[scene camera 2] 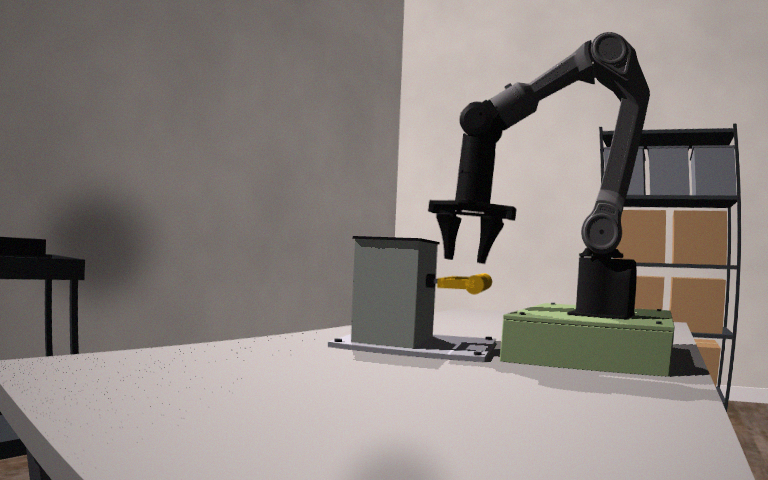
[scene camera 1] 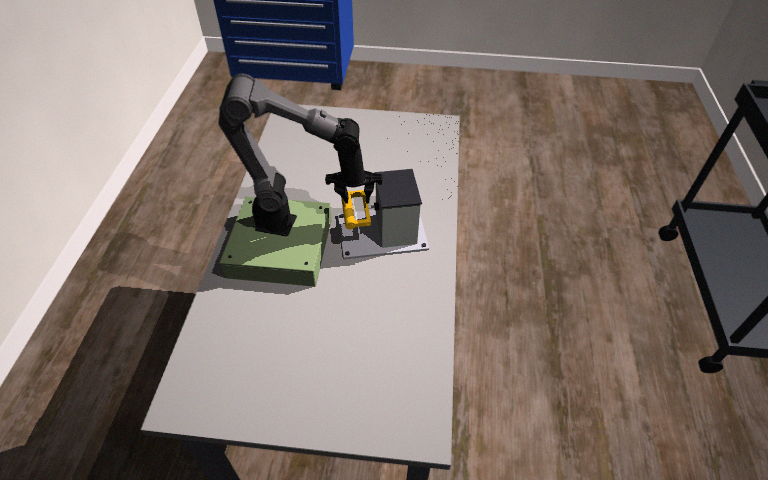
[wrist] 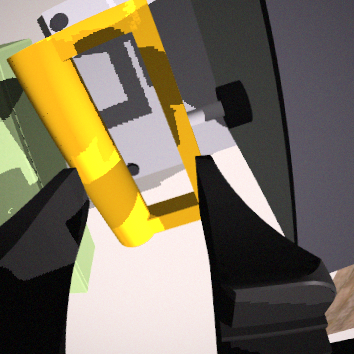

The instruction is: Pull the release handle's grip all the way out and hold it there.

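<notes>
The yellow release handle [scene camera 1: 349, 219] [scene camera 2: 478, 283] [wrist: 65, 115] is a rectangular frame with a thick round grip bar on the side away from the grey housing [scene camera 1: 399, 226] [scene camera 2: 382, 288]. In the wrist view a short metal rod [wrist: 207, 114] joins it to a black collar [wrist: 235, 104] on the housing. The handle stands out level from the housing's side. My gripper [scene camera 1: 357, 200] [scene camera 2: 464, 260] [wrist: 137, 180] is open and points down. In scene camera 2 its fingertips are a little above the handle, with a gap, and nothing is between them.
The housing stands on a light base plate [scene camera 1: 362, 250] [scene camera 2: 453, 353] bolted to the table [scene camera 1: 317, 350]. The arm stands on a green block [scene camera 1: 271, 254] [scene camera 2: 589, 345] close beside it. A blue drawer cabinet [scene camera 1: 345, 45], a black cart [scene camera 1: 713, 156] and a shelf rack [scene camera 2: 679, 200] stand off the table.
</notes>
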